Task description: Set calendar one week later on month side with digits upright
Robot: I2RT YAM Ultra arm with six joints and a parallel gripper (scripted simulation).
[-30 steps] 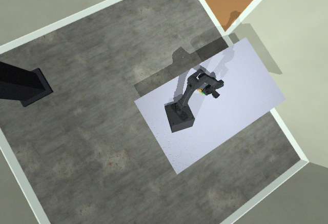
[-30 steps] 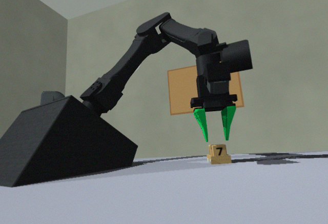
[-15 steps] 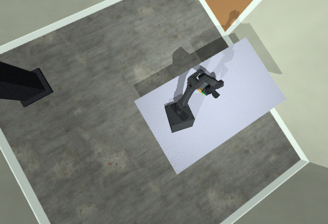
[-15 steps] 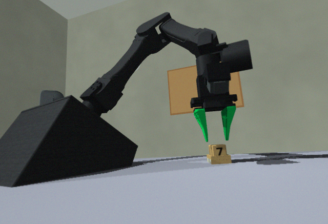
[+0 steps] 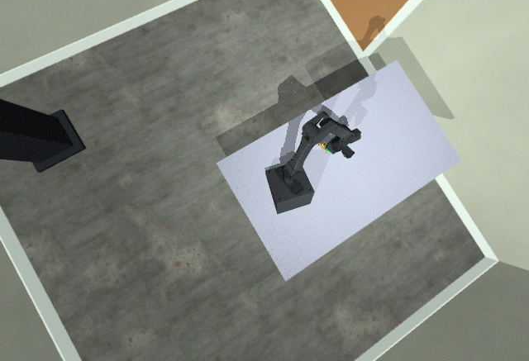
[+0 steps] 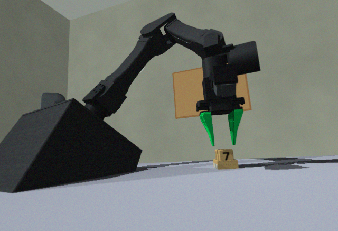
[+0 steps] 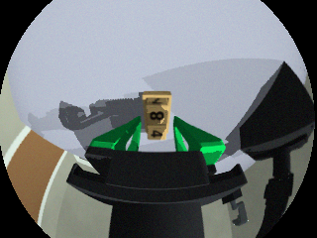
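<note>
Now: the wooden cube 3 cm below my hand. Round my hand: wooden tray 5 cm below, 1 cm to the left.
</note>
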